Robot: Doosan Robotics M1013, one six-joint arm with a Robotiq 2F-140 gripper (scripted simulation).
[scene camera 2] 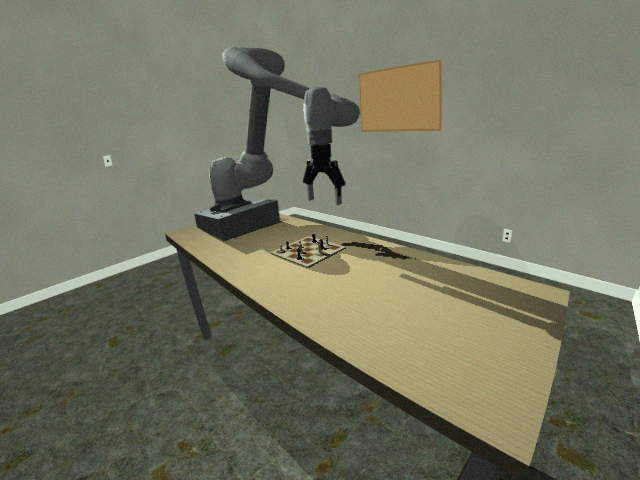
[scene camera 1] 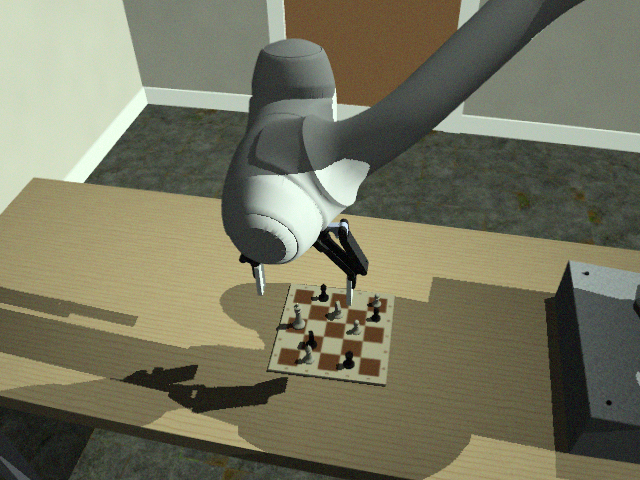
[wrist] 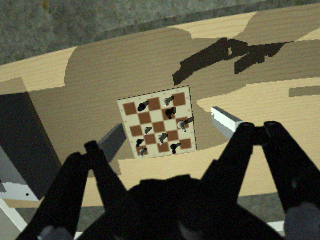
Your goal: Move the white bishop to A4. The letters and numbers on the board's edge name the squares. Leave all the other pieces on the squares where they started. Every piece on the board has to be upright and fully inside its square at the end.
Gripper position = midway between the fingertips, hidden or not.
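Observation:
A chessboard (scene camera 1: 370, 348) is visible, also in the wrist view (wrist: 153, 117). My gripper (scene camera 1: 305, 294) appears too, likewise in scene camera 2 (scene camera 2: 324, 202) and in the wrist view (wrist: 166, 123).

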